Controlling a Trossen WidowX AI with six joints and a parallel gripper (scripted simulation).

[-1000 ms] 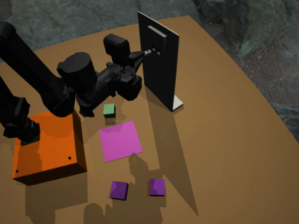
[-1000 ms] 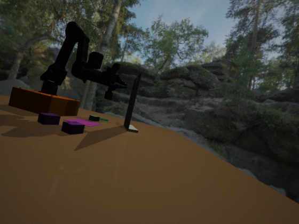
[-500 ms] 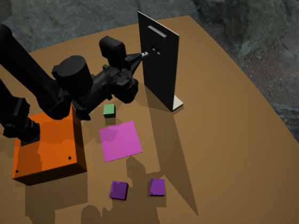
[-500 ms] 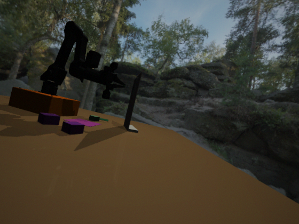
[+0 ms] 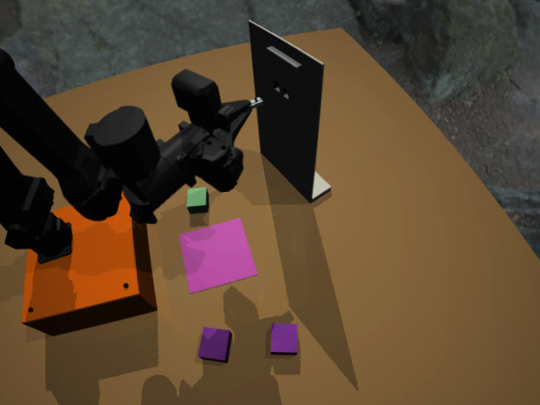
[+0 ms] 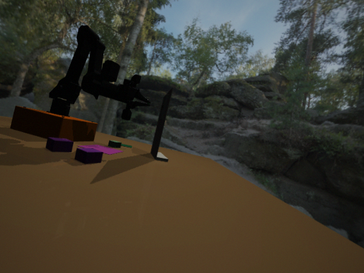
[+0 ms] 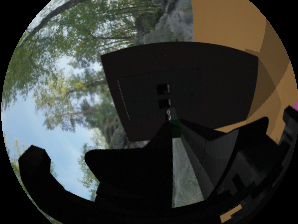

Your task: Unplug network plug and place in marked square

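Now: gripper tip 110 mm past the magenta marked square, 90 mm to the left of it and 220 mm above it. Round my gripper tip: green network plug: right at my gripper tip; grey upright panel: 70 mm ahead, 20 mm to the left, 90 mm below.
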